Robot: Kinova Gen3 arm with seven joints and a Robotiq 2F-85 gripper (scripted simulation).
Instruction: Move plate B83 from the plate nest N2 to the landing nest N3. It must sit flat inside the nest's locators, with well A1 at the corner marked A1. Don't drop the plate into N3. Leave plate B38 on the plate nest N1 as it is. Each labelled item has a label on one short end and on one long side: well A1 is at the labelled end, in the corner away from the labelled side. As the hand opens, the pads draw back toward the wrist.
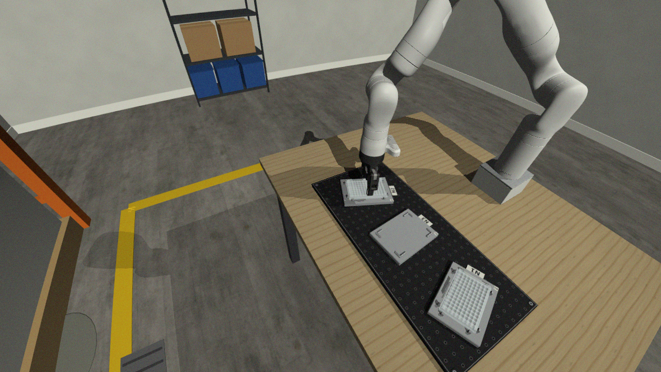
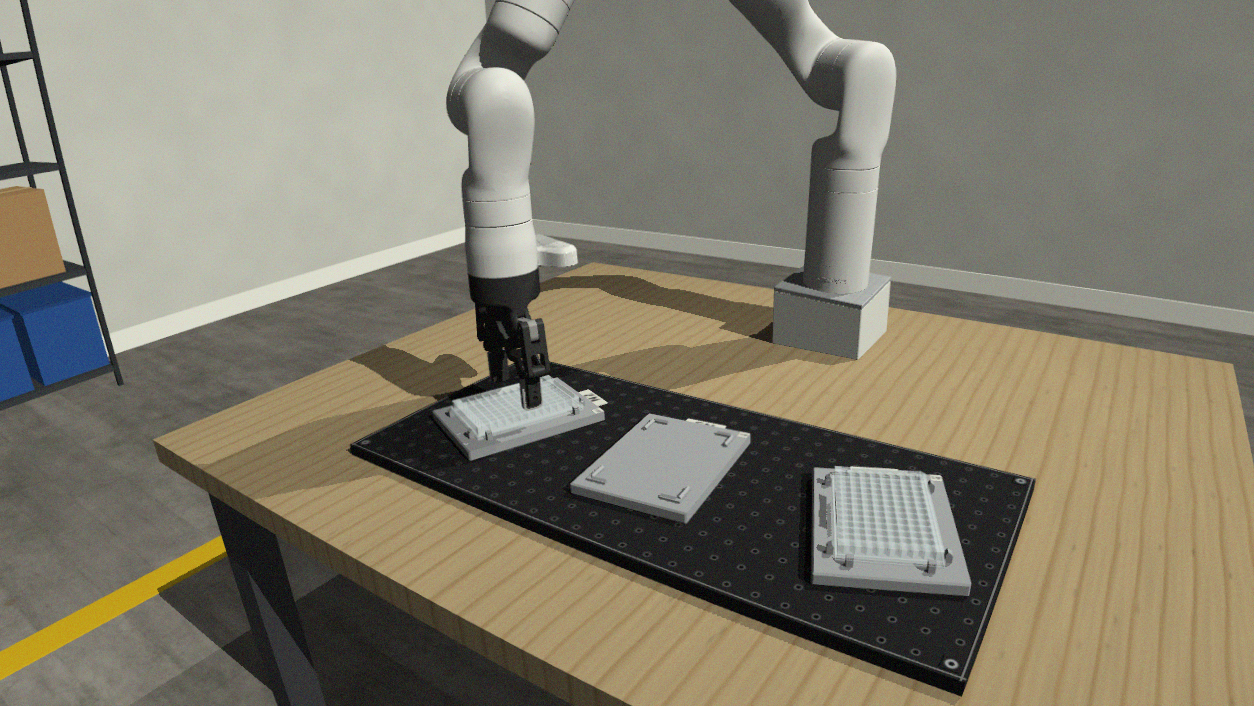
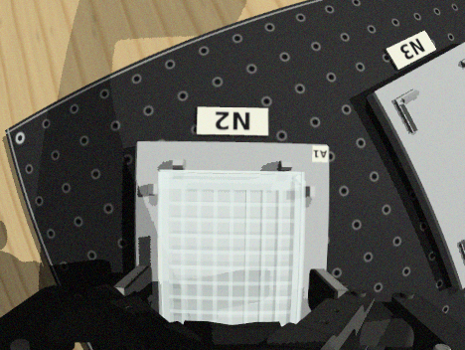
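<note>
Right now the nest N2 is 3 cm below my hand. Round my hand: A1 mark: 26 cm to the left, 3 cm below, 3 cm behind; then N3 label: 20 cm to the left, 5 cm behind, 4 cm below; then nest N3: 20 cm to the left, 4 cm ahead, 3 cm below.
</note>
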